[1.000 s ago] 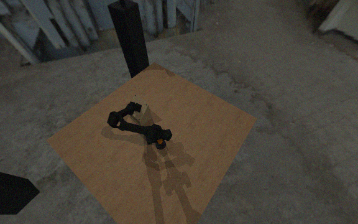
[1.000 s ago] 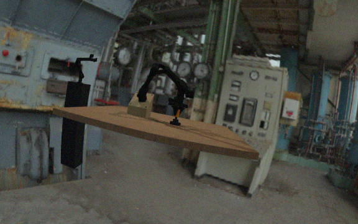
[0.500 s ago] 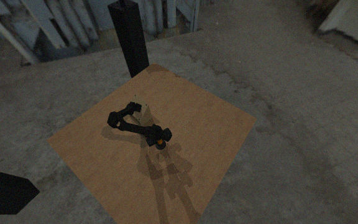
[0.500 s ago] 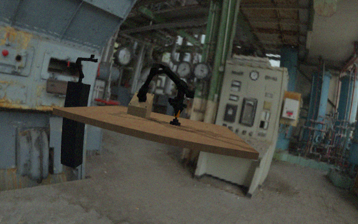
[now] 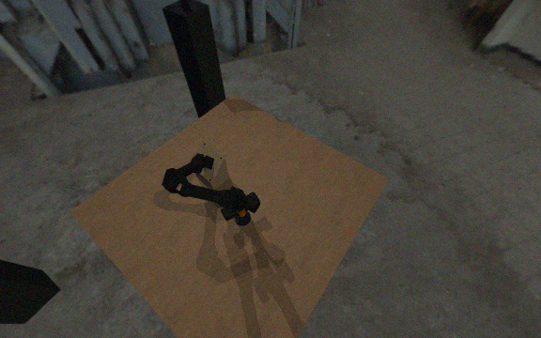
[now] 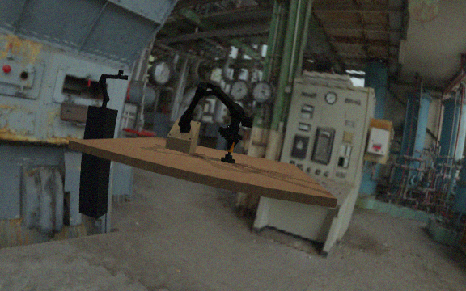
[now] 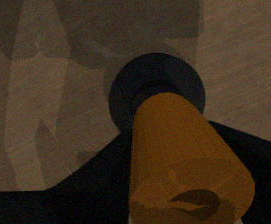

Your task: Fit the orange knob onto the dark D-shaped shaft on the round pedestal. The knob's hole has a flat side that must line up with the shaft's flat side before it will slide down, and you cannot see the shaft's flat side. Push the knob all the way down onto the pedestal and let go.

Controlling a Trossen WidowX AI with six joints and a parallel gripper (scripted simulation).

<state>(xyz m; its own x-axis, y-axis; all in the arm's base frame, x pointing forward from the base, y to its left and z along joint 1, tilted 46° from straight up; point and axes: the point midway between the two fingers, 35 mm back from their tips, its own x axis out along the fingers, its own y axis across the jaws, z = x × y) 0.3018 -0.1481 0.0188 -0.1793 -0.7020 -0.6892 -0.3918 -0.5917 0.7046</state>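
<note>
Right now the orange knob is 20 mm above my gripper tip. From my gripper tip the other things lie so: dark round pedestal (40 mm below).
</note>
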